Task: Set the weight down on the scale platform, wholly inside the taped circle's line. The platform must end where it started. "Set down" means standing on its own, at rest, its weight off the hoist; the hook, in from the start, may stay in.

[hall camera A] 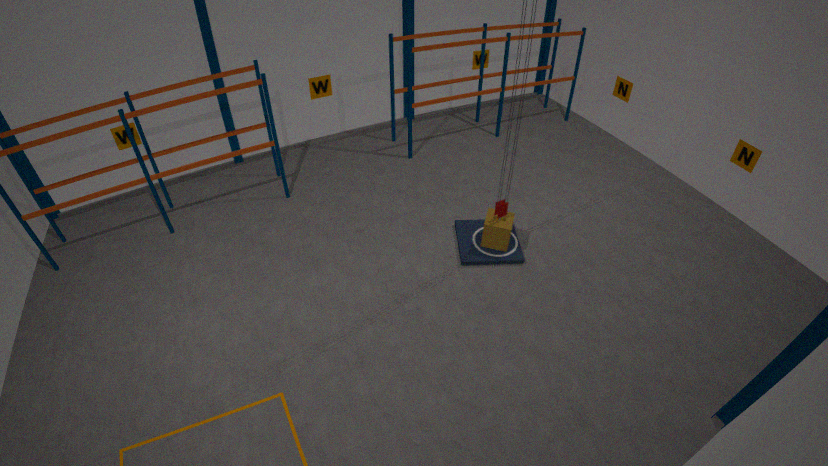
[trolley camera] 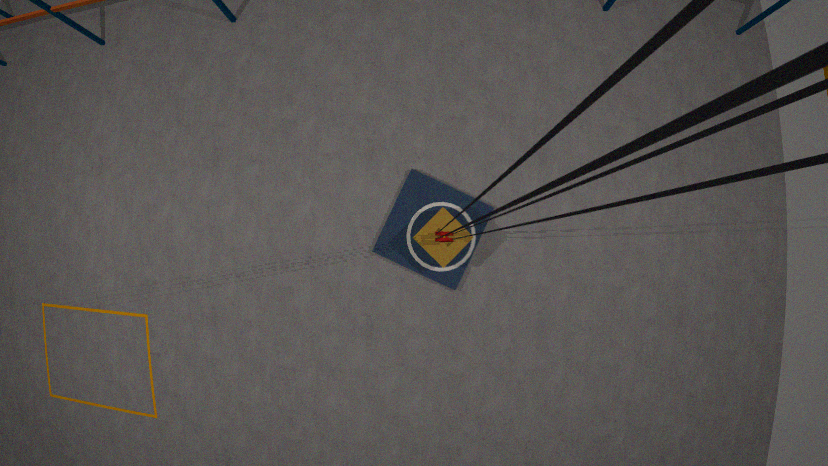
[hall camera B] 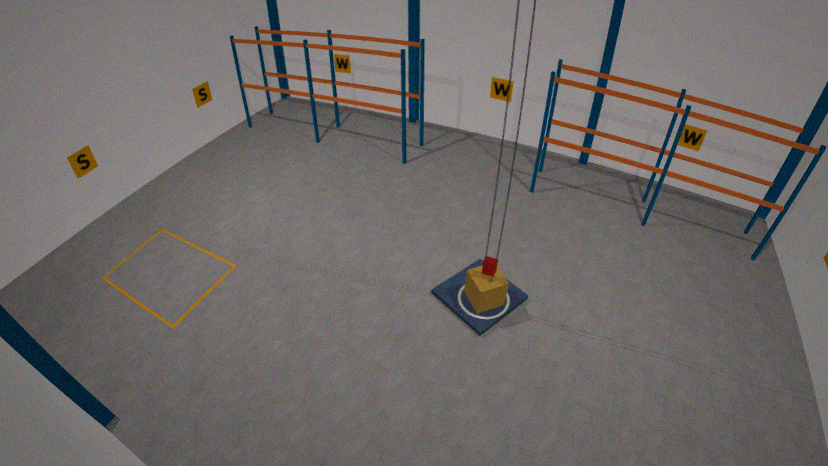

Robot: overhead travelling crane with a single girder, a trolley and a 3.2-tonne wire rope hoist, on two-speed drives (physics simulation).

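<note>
The yellow weight [hall camera A: 496, 236] [hall camera B: 485, 294] [trolley camera: 443, 254] is upright at the scale platform. From above its outline lies inside the white taped circle [hall camera A: 475, 247] [hall camera B: 460, 306] [trolley camera: 409, 236], with its right corner close to the line. The blue scale platform [hall camera A: 466, 255] [hall camera B: 447, 295] [trolley camera: 416, 188] is flat on the floor. My hook [hall camera A: 500, 216] [hall camera B: 490, 279] [trolley camera: 444, 236], under the red block, is in at the top of the weight. The ropes look straight. I cannot tell whether a narrow gap is left under the weight; its underside is hidden.
A yellow outlined square [hall camera A: 199, 422] [hall camera B: 198, 247] [trolley camera: 94, 309] is marked on the floor, away from the platform. Two blue and orange racks [hall camera A: 505, 86] [hall camera B: 403, 104] stand along the W wall; parts of the racks' legs also show at the top of the trolley view.
</note>
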